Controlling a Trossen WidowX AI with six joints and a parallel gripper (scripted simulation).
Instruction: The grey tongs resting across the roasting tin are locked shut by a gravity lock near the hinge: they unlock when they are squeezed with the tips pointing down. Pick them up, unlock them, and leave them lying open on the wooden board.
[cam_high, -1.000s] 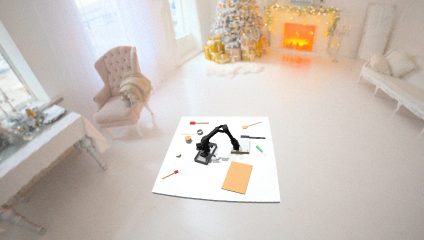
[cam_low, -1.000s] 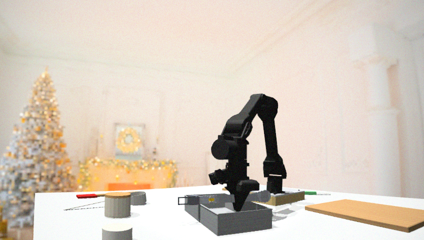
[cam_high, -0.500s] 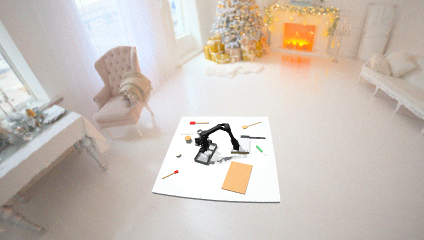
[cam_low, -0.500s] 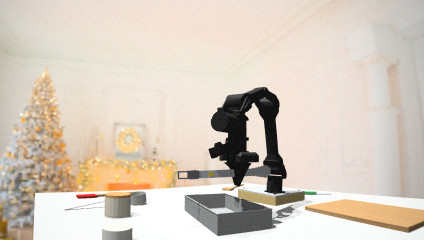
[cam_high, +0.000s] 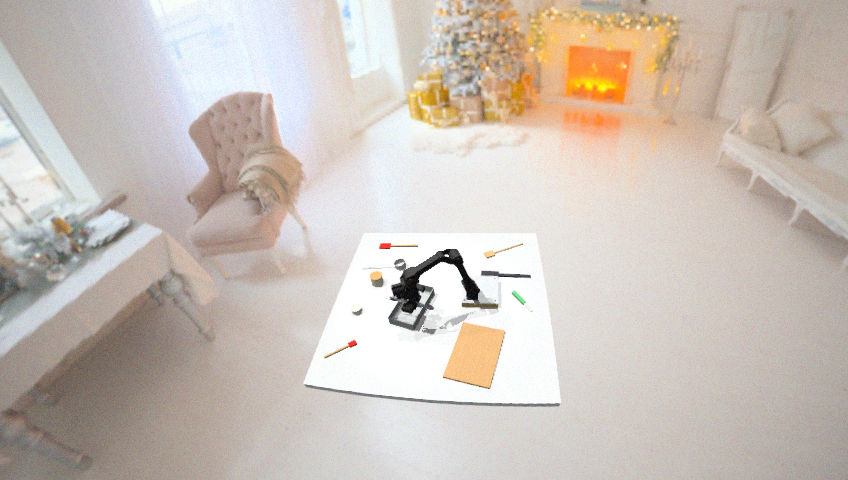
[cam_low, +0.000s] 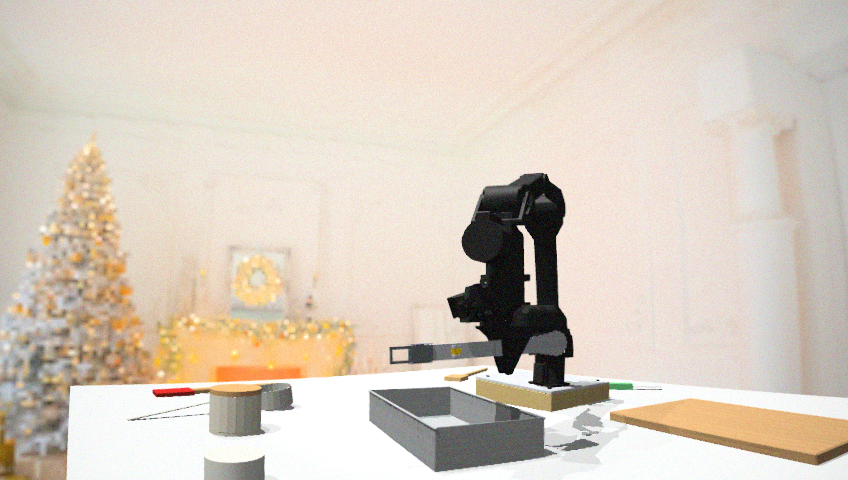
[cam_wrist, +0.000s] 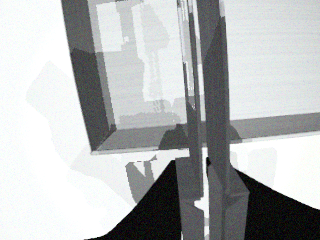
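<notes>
My gripper tip is now 35 cm past the wooden board, 20 cm to the right of it and 10 cm above it. Round my gripper tip: green-handled tool 60 cm behind, 18 cm to the right, 10 cm below; then lidded cream jar 32 cm ahead, 27 cm to the right, 7 cm below; then grey roasting tin 8 cm to the right, 8 cm below, 5 cm ahead.
</notes>
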